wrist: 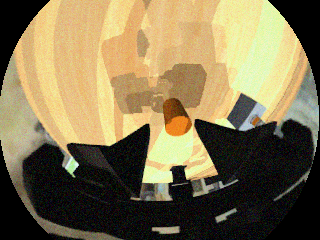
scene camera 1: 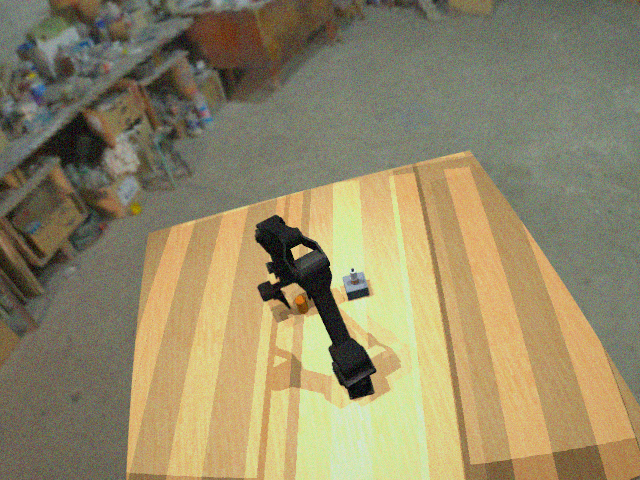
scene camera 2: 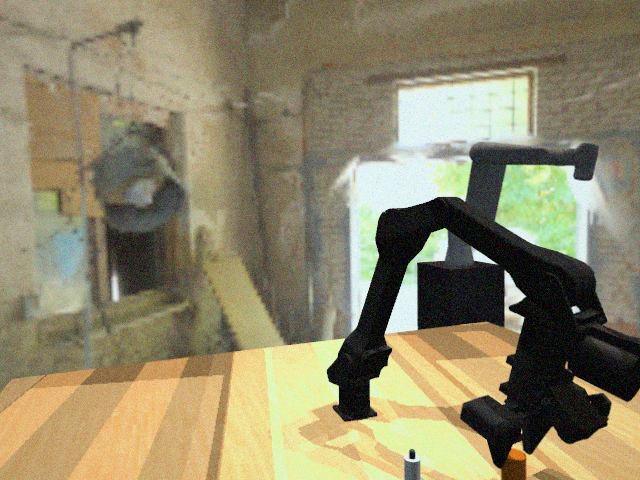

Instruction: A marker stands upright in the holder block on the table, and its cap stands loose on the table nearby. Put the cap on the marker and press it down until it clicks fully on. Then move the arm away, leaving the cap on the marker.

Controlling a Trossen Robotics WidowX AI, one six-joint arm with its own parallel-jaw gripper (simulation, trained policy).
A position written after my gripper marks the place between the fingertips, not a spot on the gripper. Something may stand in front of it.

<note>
I see my gripper [scene camera 2: 512, 459] and an orange cap [wrist: 177, 123].
My gripper is seen too in the wrist view [wrist: 172, 124] and in scene camera 1 [scene camera 1: 300, 304].
</note>
